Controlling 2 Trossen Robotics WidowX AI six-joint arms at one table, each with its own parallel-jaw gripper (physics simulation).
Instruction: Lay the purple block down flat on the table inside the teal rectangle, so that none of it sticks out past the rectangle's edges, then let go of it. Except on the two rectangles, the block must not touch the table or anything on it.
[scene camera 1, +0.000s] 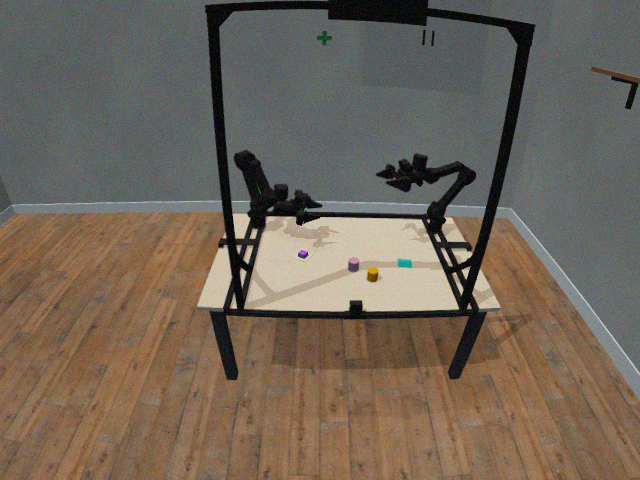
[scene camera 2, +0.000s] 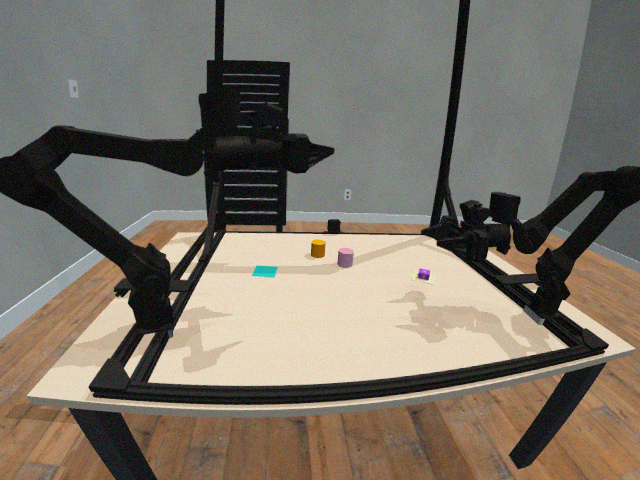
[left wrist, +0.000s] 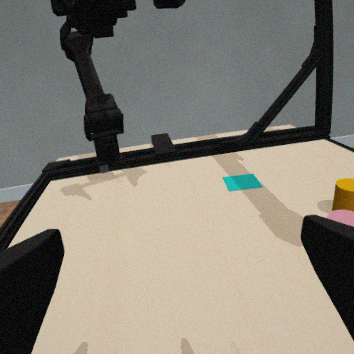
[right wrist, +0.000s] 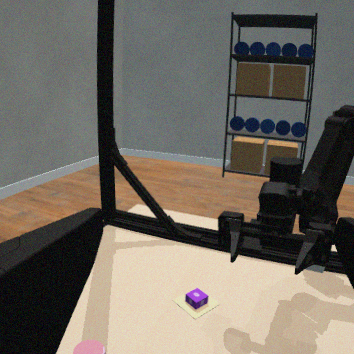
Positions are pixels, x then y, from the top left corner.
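Labels:
My right gripper (scene camera 2: 322, 148) is 0.56 m from the lens. As for my left gripper (scene camera 2: 428, 237), I see that it is 0.66 m from the lens.

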